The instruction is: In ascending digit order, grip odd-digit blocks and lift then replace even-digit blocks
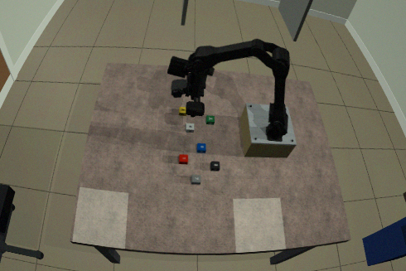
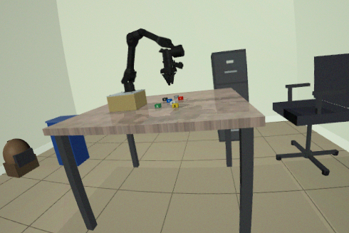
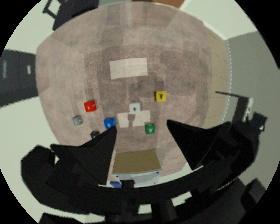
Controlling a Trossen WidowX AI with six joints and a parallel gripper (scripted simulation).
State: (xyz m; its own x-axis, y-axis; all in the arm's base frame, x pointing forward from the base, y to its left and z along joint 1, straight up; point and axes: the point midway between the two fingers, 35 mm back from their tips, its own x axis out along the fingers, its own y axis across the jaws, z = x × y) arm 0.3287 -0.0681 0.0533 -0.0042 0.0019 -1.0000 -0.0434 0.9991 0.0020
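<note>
My gripper tip is 10 mm short of the red block, 160 mm to the right of it and 120 mm above it. From my gripper tip the other things lie so: white block (10 mm to the left, 120 mm below); then yellow block (30 mm ahead, 70 mm to the right, 120 mm below); then green block (90 mm behind, 40 mm to the right, 120 mm below).
</note>
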